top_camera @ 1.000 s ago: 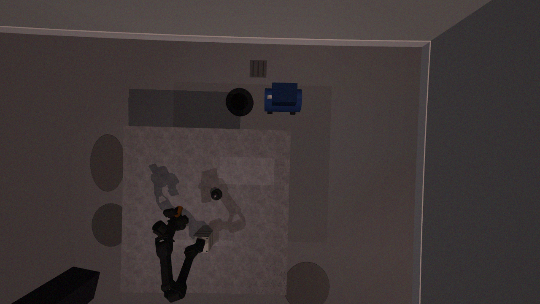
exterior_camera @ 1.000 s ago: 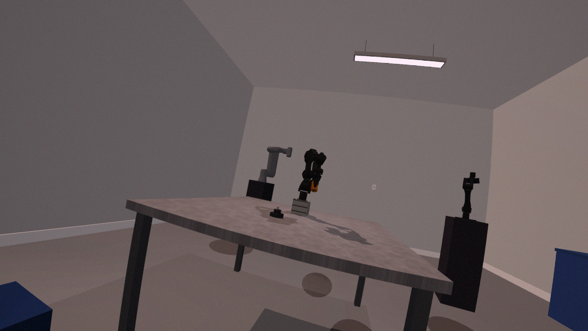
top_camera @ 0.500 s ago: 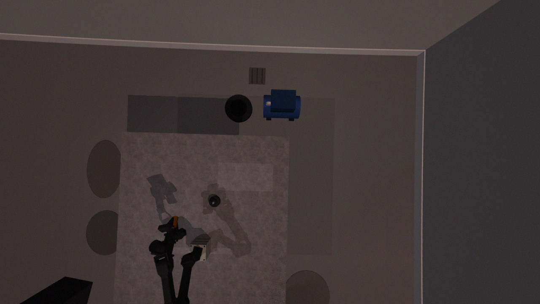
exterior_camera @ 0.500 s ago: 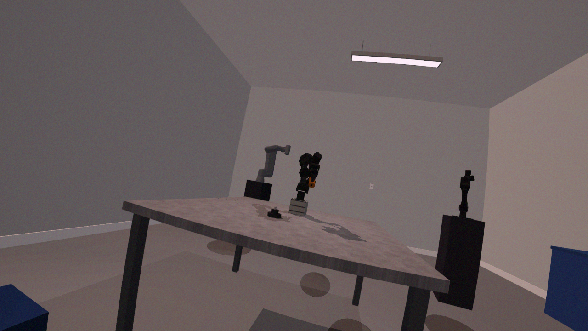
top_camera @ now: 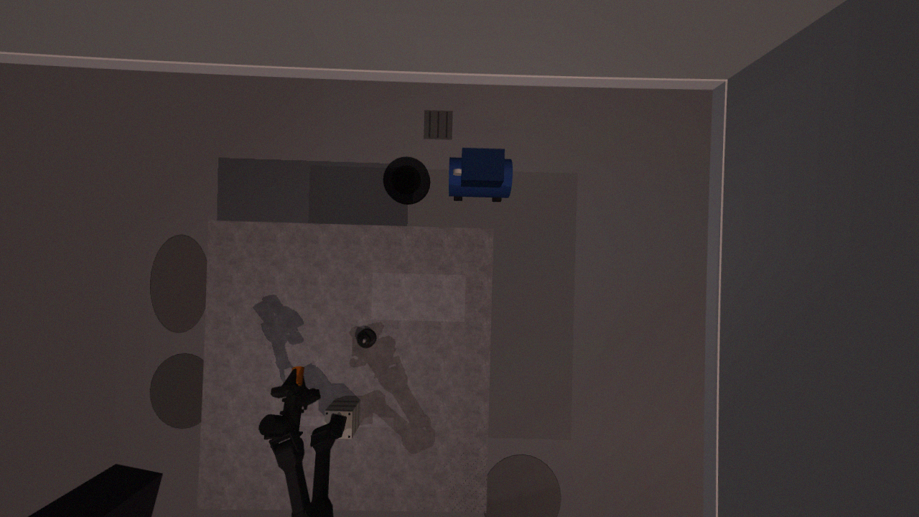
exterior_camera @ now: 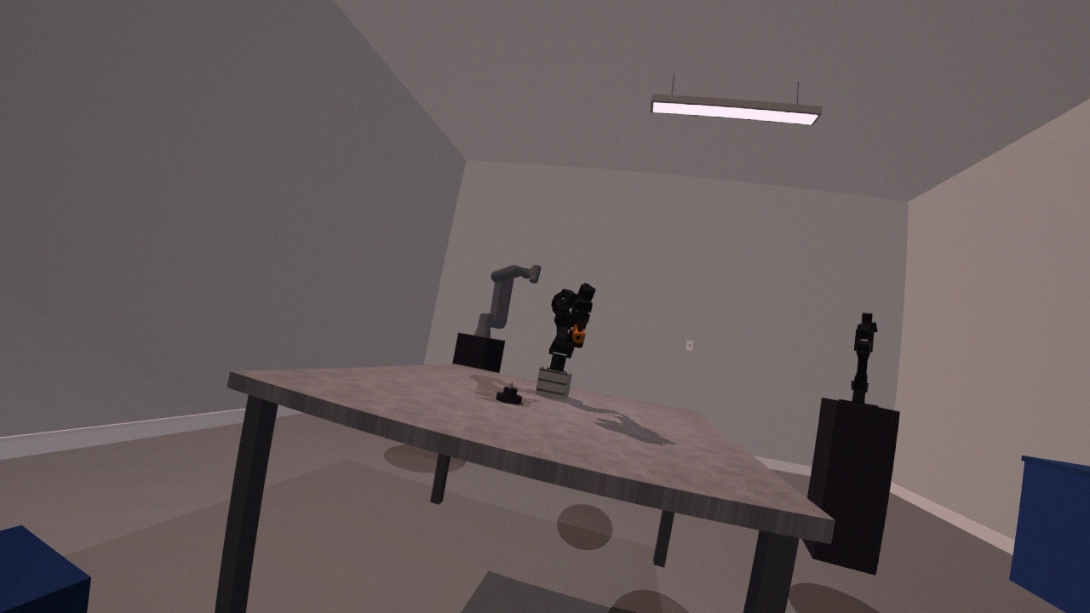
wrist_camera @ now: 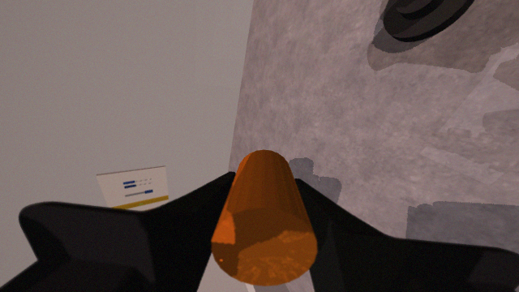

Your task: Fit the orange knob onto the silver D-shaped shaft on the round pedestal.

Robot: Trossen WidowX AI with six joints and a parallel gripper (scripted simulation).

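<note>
My gripper tip is now 3 cm past the orange knob, 1 cm to the left of it and 2 cm below it. The rest, counted from my gripper tip: round pedestal 10 cm ahead, 17 cm to the right, 22 cm below.
</note>
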